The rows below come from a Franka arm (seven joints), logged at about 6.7 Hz.
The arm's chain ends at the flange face. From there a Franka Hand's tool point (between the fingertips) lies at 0.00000 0.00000 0.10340 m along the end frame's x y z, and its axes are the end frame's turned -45 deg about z.
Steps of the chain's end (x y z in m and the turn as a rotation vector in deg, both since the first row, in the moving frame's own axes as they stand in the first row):
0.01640 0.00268 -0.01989 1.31 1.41 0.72
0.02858 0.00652 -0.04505 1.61 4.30 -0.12
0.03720 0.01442 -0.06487 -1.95 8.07 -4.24
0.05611 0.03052 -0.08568 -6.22 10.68 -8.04
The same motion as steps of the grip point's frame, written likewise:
0.01317 0.01364 -0.01995 -0.07 1.92 0.72
0.02314 0.02824 -0.04538 -1.90 4.18 -0.12
0.02436 0.04894 -0.06595 -7.09 4.33 -4.24
0.02523 0.08219 -0.08807 -11.95 3.15 -8.04

